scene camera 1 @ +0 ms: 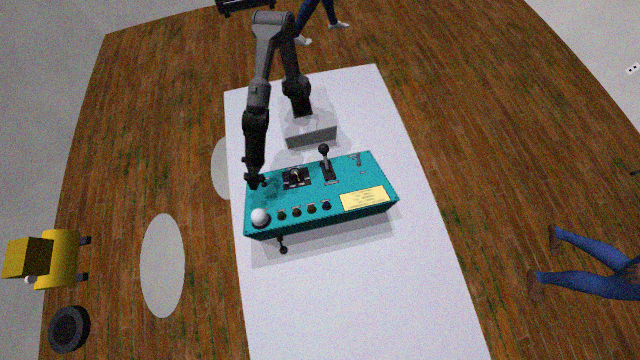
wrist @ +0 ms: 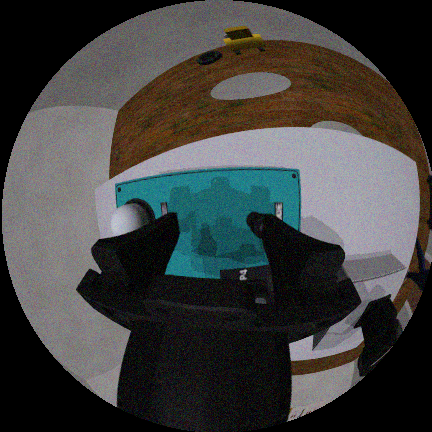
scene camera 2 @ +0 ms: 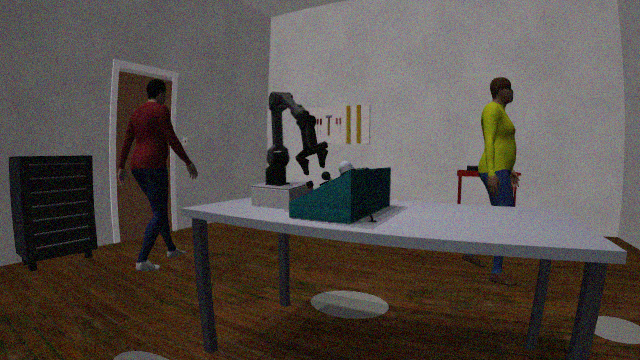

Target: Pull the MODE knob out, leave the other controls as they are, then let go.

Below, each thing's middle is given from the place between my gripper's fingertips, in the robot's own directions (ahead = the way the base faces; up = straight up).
Now: hand 190 mm to the right of the teal control panel [scene camera 1: 350,191], 80 mm above it and 60 mm short of it.
